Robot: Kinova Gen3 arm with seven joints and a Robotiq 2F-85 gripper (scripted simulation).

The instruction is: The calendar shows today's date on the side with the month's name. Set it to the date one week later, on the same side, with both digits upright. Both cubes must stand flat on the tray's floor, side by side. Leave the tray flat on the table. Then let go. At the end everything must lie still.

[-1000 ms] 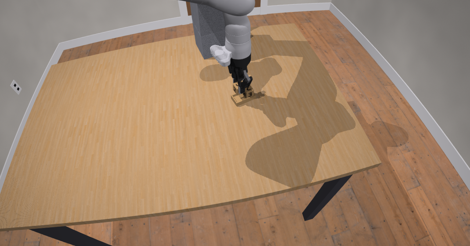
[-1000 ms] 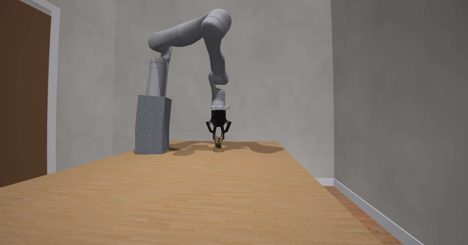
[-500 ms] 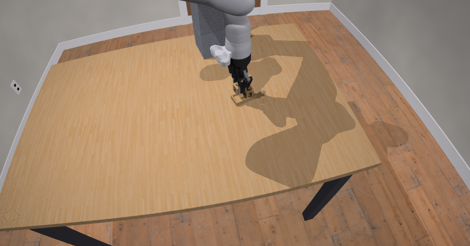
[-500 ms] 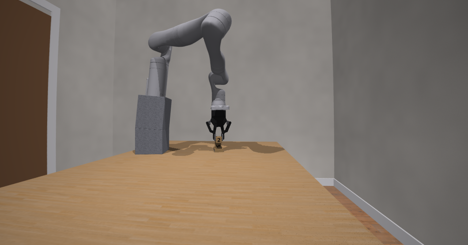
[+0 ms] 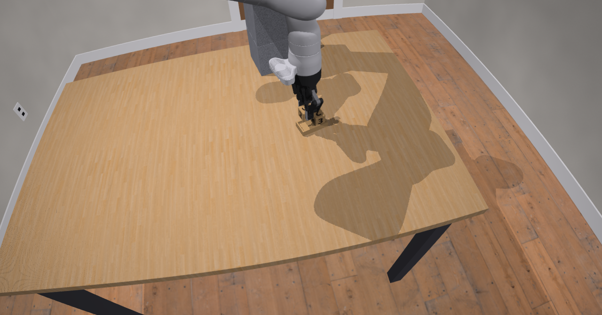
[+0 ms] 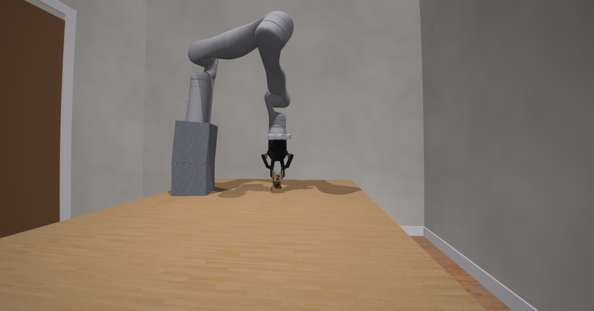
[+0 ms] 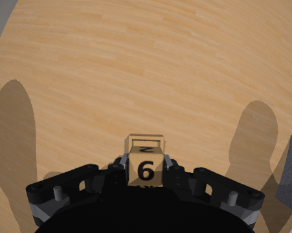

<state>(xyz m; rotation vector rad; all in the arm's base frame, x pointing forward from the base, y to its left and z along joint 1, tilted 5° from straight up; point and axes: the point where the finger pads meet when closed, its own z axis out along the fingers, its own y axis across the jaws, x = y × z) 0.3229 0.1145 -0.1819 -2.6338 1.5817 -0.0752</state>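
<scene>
My hand is 60 mm above the wooden tray, 10 mm to the right of it and 10 mm past it.
</scene>
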